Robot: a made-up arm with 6 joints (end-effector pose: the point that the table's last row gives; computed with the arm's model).
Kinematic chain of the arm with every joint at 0, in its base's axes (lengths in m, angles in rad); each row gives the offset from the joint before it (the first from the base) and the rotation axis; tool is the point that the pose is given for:
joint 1: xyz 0 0 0.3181 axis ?
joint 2: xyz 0 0 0 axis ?
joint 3: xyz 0 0 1.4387 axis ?
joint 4: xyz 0 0 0 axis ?
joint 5: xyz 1.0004 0 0 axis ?
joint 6: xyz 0 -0.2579 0 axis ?
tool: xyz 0 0 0
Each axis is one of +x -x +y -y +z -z.
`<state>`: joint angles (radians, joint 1 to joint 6).
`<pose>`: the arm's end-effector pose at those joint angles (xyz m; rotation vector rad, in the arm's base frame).
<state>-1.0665 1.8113 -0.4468 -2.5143 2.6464 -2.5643</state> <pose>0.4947 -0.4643 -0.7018 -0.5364 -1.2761 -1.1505</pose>
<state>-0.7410 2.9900 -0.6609 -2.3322 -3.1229 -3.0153</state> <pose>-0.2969 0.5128 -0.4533 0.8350 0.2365 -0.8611</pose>
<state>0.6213 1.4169 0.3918 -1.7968 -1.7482 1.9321</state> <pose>1.3699 1.0517 -0.4469 0.6727 0.5313 2.0763</pose>
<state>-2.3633 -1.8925 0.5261 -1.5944 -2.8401 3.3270</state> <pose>1.3889 1.3608 0.7184 1.6381 -1.2562 -1.9365</pose>
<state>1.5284 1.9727 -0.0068 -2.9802 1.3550 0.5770</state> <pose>-0.2167 0.8984 -1.1462 -0.6582 0.3183 -1.4545</pose>
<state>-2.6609 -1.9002 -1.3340 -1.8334 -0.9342 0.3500</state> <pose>0.3710 0.1179 0.1792 0.2812 -1.0031 -1.2000</pose>
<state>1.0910 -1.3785 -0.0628 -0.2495 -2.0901 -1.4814</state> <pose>-0.2852 -1.0895 1.5450 0.7497 1.4023 0.4935</pose>
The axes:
joint 1: +z
joint 2: +y
joint 3: -y
joint 4: -x
joint 5: -y
joint 6: -x

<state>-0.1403 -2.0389 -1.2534 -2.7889 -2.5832 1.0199</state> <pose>-0.4747 0.3115 0.3134 -0.5168 -1.0202 2.6982</pose>
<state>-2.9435 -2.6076 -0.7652 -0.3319 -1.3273 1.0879</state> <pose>0.8537 0.4201 0.0660 -1.0335 1.3765 -2.4052</pose>
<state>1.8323 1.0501 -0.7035 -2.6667 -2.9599 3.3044</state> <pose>-0.4672 0.8586 0.0715 1.2862 -0.6656 1.8159</pose>
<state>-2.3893 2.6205 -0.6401 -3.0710 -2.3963 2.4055</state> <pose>0.3765 0.0000 -0.7928 1.4112 -0.5322 -2.3446</pose>
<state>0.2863 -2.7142 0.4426 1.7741 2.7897 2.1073</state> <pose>-1.5427 -0.3999 -1.2590 -0.3120 -0.1908 0.6103</pose>
